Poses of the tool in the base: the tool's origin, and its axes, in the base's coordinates. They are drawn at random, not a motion.
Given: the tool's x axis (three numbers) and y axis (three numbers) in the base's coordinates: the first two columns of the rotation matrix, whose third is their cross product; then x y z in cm.
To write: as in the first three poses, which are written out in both.
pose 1, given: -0.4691 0.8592 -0.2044 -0.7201 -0.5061 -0.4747 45.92 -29.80 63.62
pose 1, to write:
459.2 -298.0 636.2
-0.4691 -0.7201 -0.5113
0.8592 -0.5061 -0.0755
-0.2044 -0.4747 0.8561

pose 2, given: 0.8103 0.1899 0.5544 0.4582 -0.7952 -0.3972 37.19 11.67 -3.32
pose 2, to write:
371.9 116.7 -33.2
0.8103 0.4582 0.3654
0.1899 -0.7952 0.5759
0.5544 -0.3972 -0.7314

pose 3, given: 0.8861 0.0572 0.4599 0.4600 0.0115 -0.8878 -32.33 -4.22 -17.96
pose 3, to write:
-323.3 -42.2 -179.6
0.8861 0.4600 -0.0561
0.0572 0.0115 0.9982
0.4599 -0.8878 -0.0161

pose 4, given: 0.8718 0.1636 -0.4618 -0.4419 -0.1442 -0.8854 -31.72 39.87 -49.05
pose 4, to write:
-317.2 398.7 -490.5
0.8718 -0.4419 -0.2114
0.1636 -0.1442 0.9760
-0.4618 -0.8854 -0.0534

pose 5, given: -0.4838 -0.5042 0.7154 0.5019 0.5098 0.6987 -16.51 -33.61 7.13
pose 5, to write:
-165.1 -336.1 71.3
-0.4838 0.5019 -0.7170
-0.5042 0.5098 0.6971
0.7154 0.6987 0.0064

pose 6, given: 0.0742 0.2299 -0.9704 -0.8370 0.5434 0.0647 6.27 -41.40 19.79
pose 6, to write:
62.7 -414.0 197.9
0.0742 -0.8370 0.5422
0.2299 0.5434 0.8074
-0.9704 0.0647 0.2327

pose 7, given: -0.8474 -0.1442 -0.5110 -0.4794 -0.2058 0.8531 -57.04 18.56 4.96
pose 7, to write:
-570.4 185.6 49.6
-0.8474 -0.4794 -0.2282
-0.1442 -0.2058 0.9679
-0.5110 0.8531 0.1053

